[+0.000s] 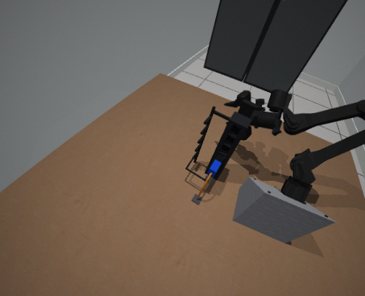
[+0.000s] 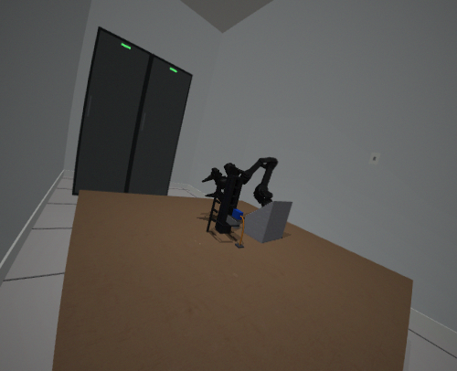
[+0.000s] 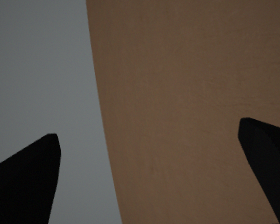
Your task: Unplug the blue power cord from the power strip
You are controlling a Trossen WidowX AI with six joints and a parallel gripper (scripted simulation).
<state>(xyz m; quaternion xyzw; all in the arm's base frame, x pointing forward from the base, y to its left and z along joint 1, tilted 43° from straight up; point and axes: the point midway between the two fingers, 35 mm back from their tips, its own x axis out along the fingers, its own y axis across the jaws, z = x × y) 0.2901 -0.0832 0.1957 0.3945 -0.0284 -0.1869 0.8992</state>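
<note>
Right now my gripper tip is 7 cm past the blue plug, 23 cm to the right of it and 4 cm above it.
</note>
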